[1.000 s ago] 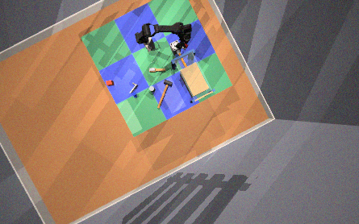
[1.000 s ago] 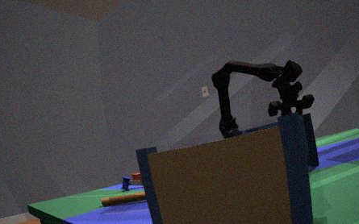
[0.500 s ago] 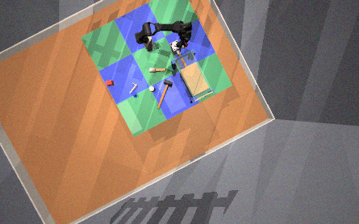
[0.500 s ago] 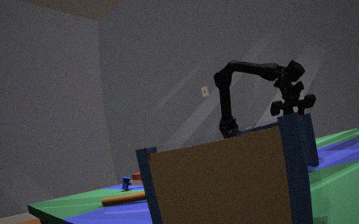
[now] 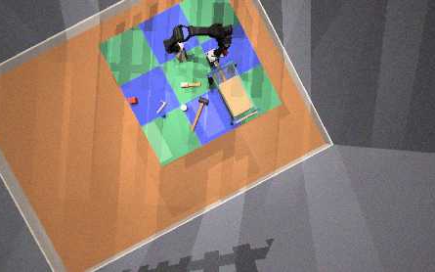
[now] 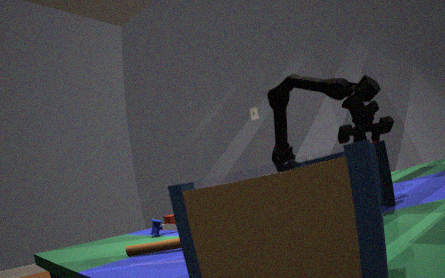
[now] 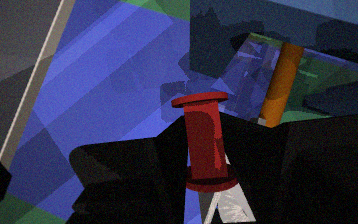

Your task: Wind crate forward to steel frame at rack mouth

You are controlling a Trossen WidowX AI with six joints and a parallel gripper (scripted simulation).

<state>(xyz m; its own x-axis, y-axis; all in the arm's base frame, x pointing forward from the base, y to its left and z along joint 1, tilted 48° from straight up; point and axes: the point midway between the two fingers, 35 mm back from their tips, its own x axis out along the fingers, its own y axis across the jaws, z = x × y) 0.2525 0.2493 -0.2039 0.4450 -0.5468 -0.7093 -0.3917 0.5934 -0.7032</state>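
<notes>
Right now my gripper tip is 100 mm above the winch, 90 mm to the left of it and 90 mm past it. Round my gripper tip: blue-framed guard cubby: 330 mm ahead, 110 mm to the right, 60 mm below; red grip: 10 mm to the right, 10 mm behind; blue piece: 760 mm to the right, 120 mm ahead, 100 mm below.
</notes>
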